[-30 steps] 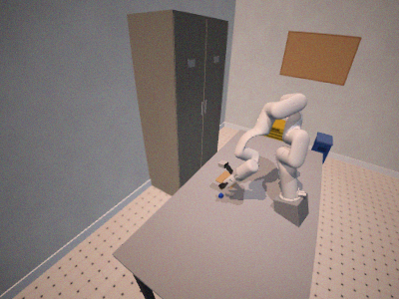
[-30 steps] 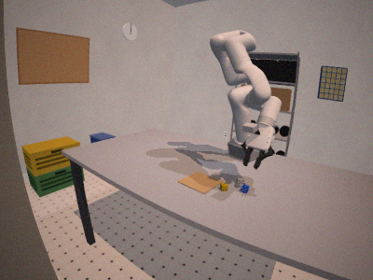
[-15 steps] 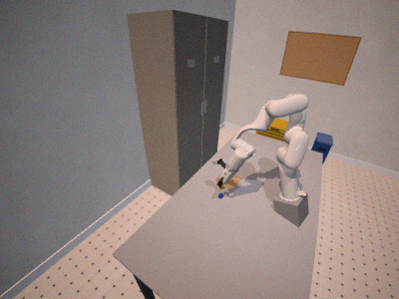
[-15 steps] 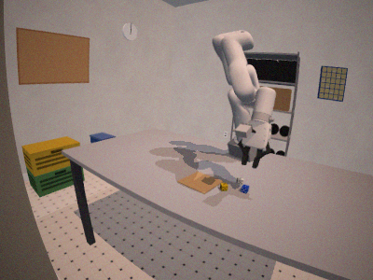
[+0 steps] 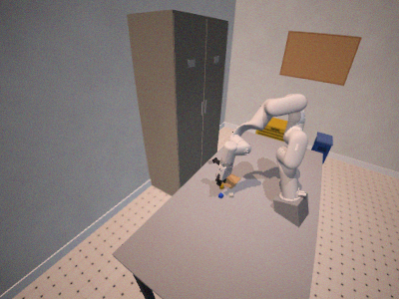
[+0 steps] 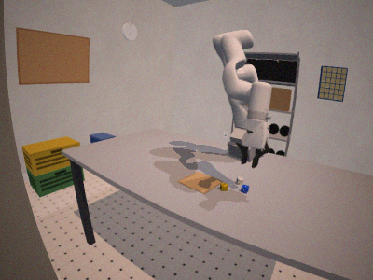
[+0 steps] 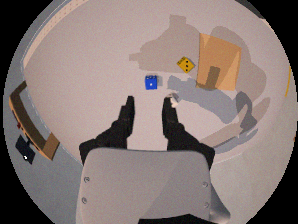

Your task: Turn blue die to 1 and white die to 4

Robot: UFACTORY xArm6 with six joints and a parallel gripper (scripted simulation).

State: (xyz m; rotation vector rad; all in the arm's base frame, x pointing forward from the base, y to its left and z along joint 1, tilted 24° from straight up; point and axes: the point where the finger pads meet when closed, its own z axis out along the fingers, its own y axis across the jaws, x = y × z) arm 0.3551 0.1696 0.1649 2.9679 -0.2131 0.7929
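Now: the blue die 1 cm behind my hand and 12 cm below it. Also, from my hand: yellow die: 3 cm ahead, 8 cm to the right, 12 cm below; then tan mat: 3 cm ahead, 19 cm to the right, 14 cm below; then white die: 6 cm behind, 4 cm to the right, 12 cm below.
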